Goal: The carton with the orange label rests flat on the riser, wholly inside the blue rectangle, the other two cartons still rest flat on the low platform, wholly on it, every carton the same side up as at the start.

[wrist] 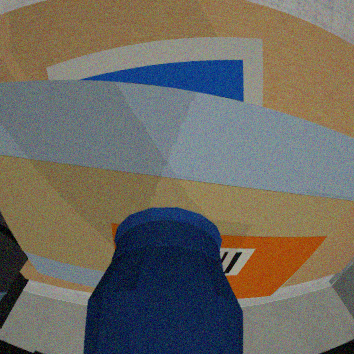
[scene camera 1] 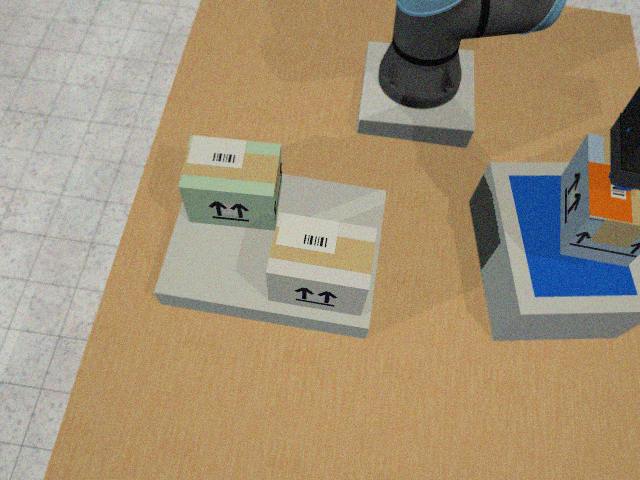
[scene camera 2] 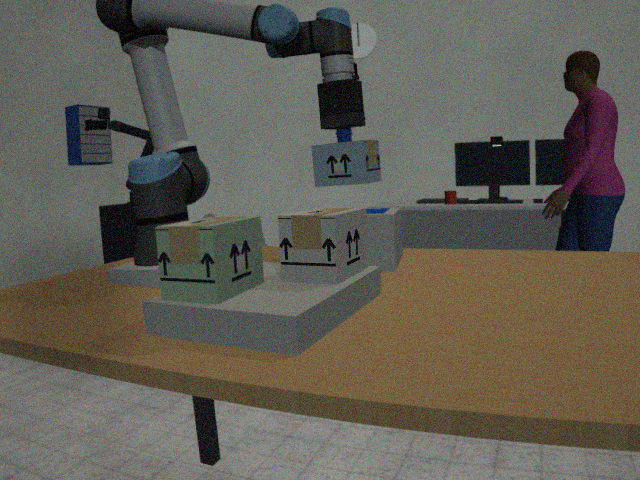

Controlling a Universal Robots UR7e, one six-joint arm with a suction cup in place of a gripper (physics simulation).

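Note:
The blue-grey carton with the orange label hangs from my suction cup, arrows pointing up. It is over the riser, with a gap below it in scene camera 2. It covers part of the blue rectangle in scene camera 1, where its right side is cut off. The green carton and the white carton rest flat and upright on the low platform.
The arm's base plinth stands behind, between the platform and the riser. The wooden table carries them all. In scene camera 2, a person in pink stands at the right, near a back desk with monitors and a red mug.

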